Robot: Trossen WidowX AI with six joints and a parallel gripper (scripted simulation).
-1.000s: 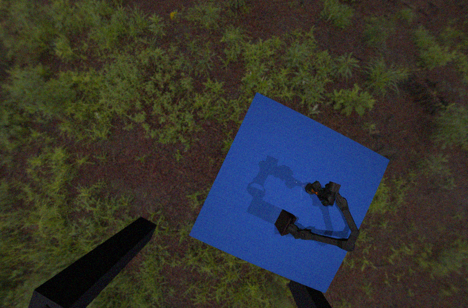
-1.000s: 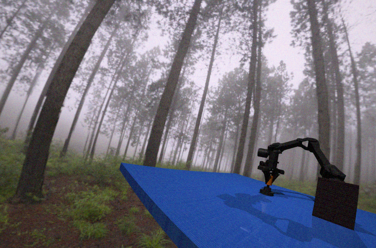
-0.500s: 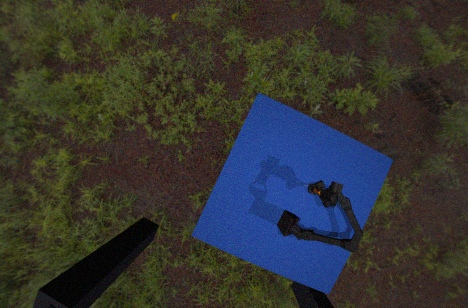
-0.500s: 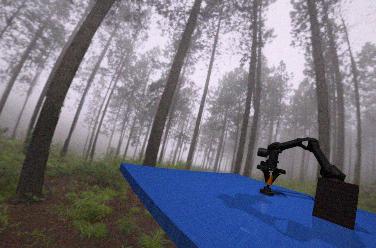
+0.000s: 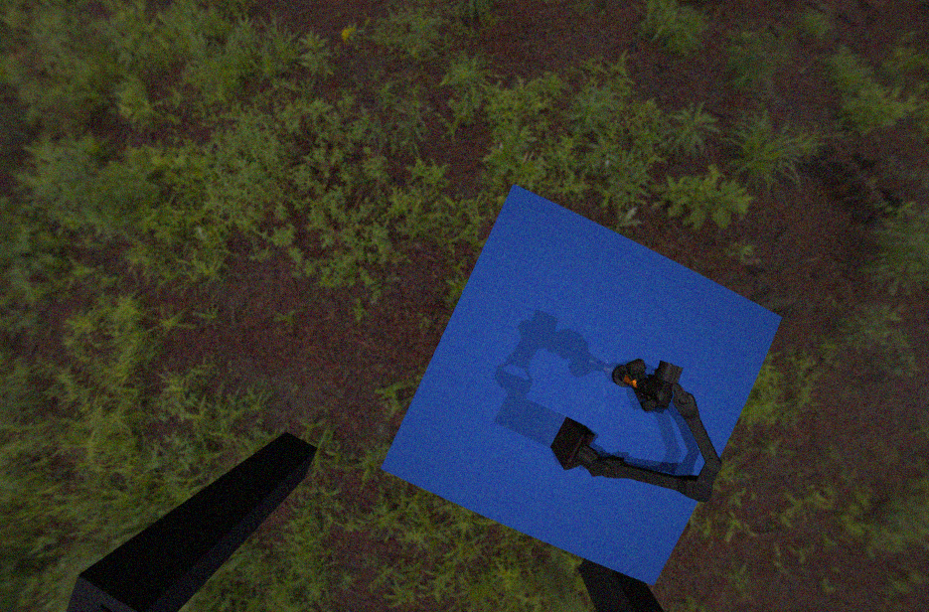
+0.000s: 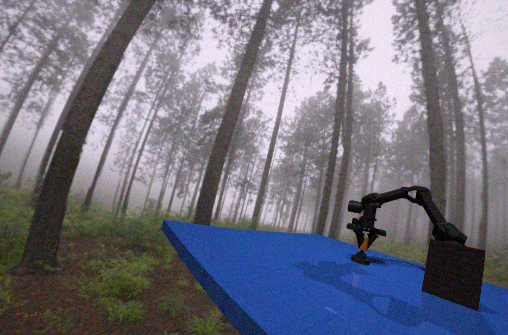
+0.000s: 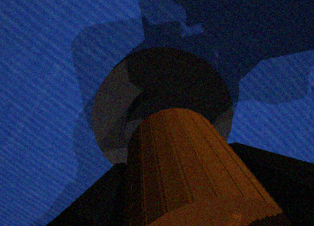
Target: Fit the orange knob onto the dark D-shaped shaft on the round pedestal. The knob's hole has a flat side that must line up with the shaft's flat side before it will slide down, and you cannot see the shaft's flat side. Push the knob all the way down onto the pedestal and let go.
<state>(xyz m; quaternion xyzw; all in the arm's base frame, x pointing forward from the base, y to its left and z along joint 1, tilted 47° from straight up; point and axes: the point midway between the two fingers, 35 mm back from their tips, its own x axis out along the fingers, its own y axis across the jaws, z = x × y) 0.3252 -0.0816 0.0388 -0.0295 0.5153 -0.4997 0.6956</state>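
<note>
The dark round pedestal is 4 cm below my gripper tip. Also, from my gripper tip: orange knob: 2 cm above.
</note>
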